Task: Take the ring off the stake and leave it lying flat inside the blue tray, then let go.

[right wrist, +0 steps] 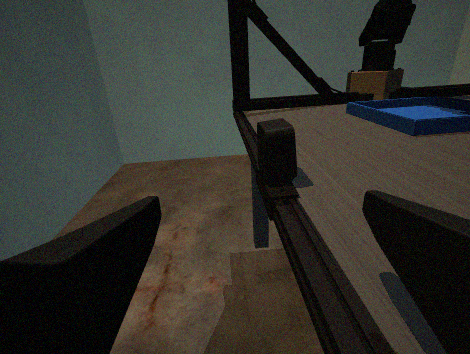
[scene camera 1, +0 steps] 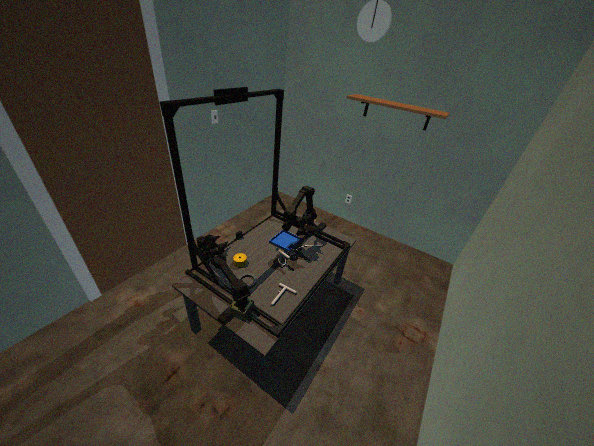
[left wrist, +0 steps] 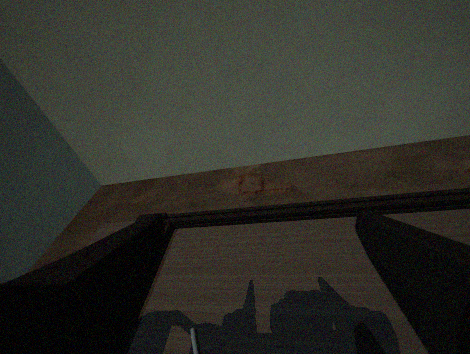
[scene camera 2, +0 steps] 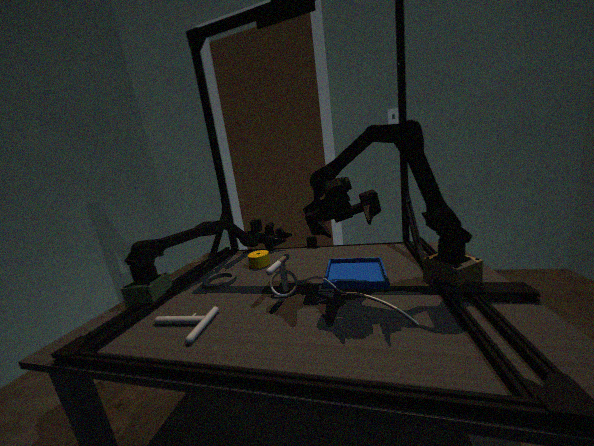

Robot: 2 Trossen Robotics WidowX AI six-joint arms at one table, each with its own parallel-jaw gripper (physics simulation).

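Places are measured from the left arm's base along level axes (x ahead, y left, z up), in centimetres.
Pixels of known places: left gripper, fingertip midpoint: (scene camera 1: 314, 230) (left wrist: 259, 221) (scene camera 2: 349, 229); right gripper, fingertip midpoint: (right wrist: 260, 203) (scene camera 1: 224, 238) (scene camera 2: 289, 237); left arm's base, link origin: (right wrist: 375, 70) (scene camera 2: 451, 258); right arm's base, link origin: (scene camera 1: 241, 303) (scene camera 2: 146, 280).
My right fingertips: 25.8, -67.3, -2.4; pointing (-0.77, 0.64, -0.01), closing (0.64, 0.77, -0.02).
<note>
For each thing: its top centre in the pictures, then the offset to it from my right fingertips, as dx, dy, dz. "*": a spot on its surface instead.
- thin pale ring, surface spot: (scene camera 2: 283, 296) (scene camera 1: 285, 264) * +19.0, +47.5, -4.3
- stake, top centre: (scene camera 2: 278, 260) +18.2, +44.6, +6.2
- blue tray, top centre: (right wrist: 428, 105) (scene camera 2: 354, 268) (scene camera 1: 286, 239) -7.1, +47.4, -2.6
- yellow cylinder, top centre: (scene camera 2: 258, 253) (scene camera 1: 239, 257) +19.6, +15.0, +0.2
- grey ring, top centre: (scene camera 2: 219, 278) (scene camera 1: 247, 279) +36.6, +22.2, -3.3
- pale T-shaped piece, top centre: (scene camera 2: 177, 320) (scene camera 1: 281, 295) +48.2, +44.9, -2.8
- thin curved strand, surface spot: (scene camera 2: 380, 300) * -2.9, +64.5, -4.2
A thin pale ring (scene camera 2: 283, 296) (scene camera 1: 286, 261) stands near upright at the stake (scene camera 2: 284, 276), a small post with a pale bar at its top; how the two meet is too small to tell. The blue tray (scene camera 2: 356, 271) (scene camera 1: 285, 240) (right wrist: 414, 127) lies flat to the right of them in scene camera 2, with no ring in it. My left gripper (scene camera 2: 347, 226) (left wrist: 259, 221) is open and empty, raised above the table. My right gripper (right wrist: 260, 203) is open and empty, low by the table's far edge, near the yellow cylinder. The ring and stake do not show in the wrist views.
A yellow cylinder (scene camera 1: 236, 259) (scene camera 2: 258, 260) stands behind the stake. A grey ring (scene camera 2: 225, 274) is at the left. A pale T-shaped piece (scene camera 1: 278, 295) (scene camera 2: 180, 320) lies nearer the front. A thin curved strand (scene camera 2: 380, 299) runs before the tray. A dark block (right wrist: 276, 155) stands on the edge rail.
</note>
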